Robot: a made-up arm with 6 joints.
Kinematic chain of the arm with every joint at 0, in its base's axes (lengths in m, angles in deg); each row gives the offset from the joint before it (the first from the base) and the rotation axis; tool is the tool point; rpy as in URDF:
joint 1: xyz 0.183 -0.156 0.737 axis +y
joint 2: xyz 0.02 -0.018 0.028 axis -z
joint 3: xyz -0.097 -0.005 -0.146 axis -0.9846 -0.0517 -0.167
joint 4: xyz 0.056 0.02 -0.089 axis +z
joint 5: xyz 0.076 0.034 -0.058 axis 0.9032 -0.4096 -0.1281
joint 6: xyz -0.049 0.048 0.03 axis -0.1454 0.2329 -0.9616
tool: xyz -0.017 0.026 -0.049 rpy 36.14 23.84 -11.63
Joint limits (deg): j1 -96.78..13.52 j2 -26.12..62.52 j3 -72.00..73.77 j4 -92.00..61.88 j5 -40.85..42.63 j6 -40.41..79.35
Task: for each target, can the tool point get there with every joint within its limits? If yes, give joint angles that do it. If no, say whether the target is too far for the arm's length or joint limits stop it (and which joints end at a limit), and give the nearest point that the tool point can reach.
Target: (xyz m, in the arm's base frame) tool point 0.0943 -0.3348 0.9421
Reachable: no: joint limits stop it (at a limit: joint 1, joint 2, joint 3, joint 4, joint 6) | nearest point 0.2754 -0.2957 0.8881 | short by 0.193 m
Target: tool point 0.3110 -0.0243 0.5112
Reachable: yes | joints -37.88 -12.06 -19.59 -18.15 -32.69 1.74
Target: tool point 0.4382 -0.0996 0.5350
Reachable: yes | joints -55.38 47.00 26.65 40.88 -7.81 58.22
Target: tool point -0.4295 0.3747 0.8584
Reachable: no: too far | nearest point -0.0005 -0.0158 0.6824 | short by 0.606 m
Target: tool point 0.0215 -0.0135 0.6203
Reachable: yes | joints 4.66 -19.42 -57.59 23.19 -29.94 19.26
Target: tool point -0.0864 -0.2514 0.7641
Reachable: no: joint limits stop it (at a limit: joint 1, joint 2, joint 3, joint 4, joint 5) | nearest point -0.0174 -0.1234 0.7095 | short by 0.155 m
